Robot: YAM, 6 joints.
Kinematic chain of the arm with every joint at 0, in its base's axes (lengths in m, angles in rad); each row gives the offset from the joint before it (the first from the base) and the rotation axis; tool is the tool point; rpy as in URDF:
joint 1: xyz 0 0 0.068 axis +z
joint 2: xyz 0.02 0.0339 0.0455 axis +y
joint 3: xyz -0.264 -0.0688 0 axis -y
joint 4: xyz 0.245 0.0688 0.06 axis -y
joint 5: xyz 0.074 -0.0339 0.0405 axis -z
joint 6: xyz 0.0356 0 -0.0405 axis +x
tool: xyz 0 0 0 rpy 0 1.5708 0
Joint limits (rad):
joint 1: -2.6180..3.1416
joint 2: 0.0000..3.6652
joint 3: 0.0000..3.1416
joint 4: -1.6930..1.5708
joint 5: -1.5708..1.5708
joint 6: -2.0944..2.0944
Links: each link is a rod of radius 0.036 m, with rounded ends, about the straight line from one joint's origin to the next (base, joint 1, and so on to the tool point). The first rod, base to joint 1, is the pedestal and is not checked.
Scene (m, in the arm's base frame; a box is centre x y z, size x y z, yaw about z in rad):
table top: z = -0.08
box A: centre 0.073 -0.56 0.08 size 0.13 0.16 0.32 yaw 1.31
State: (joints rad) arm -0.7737 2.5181 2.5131 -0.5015 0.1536 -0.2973
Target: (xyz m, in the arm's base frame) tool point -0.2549 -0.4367 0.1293
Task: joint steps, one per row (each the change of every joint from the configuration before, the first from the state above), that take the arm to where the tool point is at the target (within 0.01 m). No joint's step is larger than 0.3 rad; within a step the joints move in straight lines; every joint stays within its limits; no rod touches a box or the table.
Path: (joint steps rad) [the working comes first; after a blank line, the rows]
Joints at the target: -2.0817 2.4596 2.0312 -0.8348 0.2496 -0.2973
Straight joint move there: touches box A.

1: -0.2732 -0.0808 -0.0532 0.0161 -0.0826 -0.0560
2: -0.2732 -0.0808 -0.0532 0.0160 -0.0827 -0.0559
3: -0.2732 -0.0807 -0.0532 0.0161 -0.0826 -0.0560
4: -0.2732 -0.0808 -0.0532 0.0161 -0.0826 -0.0560
5: -0.2732 -0.0808 -0.0532 0.0160 -0.0826 -0.0559
6: -0.2733 -0.0808 -0.0532 0.0161 -0.0827 -0.0560
7: 0.1656 0.2131 -0.0814 -0.2149 0.2959 0.1679
8: 0.1657 0.2131 -0.0813 -0.2148 0.2959 0.1679

